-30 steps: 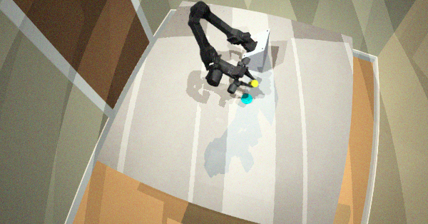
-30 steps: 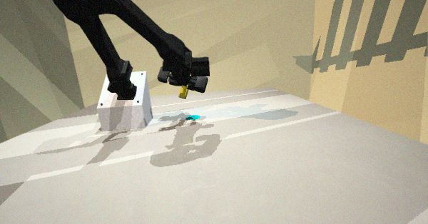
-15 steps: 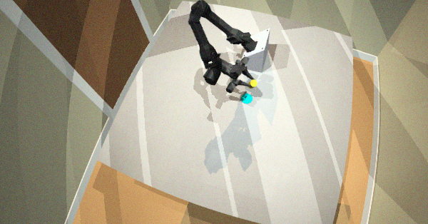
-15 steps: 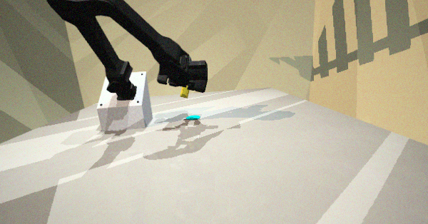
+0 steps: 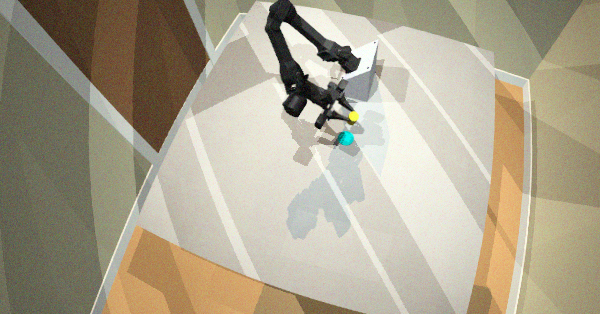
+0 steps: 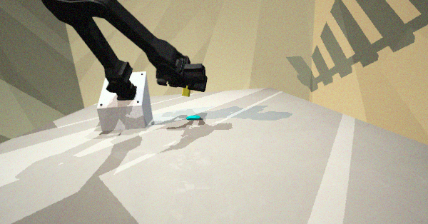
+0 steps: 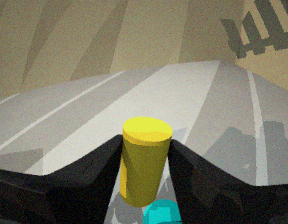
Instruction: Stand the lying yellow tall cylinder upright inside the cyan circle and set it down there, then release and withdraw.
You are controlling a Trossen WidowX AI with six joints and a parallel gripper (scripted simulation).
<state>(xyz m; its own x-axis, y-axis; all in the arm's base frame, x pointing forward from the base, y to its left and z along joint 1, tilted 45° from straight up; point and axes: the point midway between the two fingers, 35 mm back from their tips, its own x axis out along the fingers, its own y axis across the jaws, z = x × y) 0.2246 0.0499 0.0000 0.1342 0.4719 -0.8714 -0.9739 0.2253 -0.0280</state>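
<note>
My gripper tip is 10 mm short of the cyan circle, 20 mm to the left of it and 150 mm above it. Round my gripper tip: yellow tall cylinder 20 mm below.
</note>
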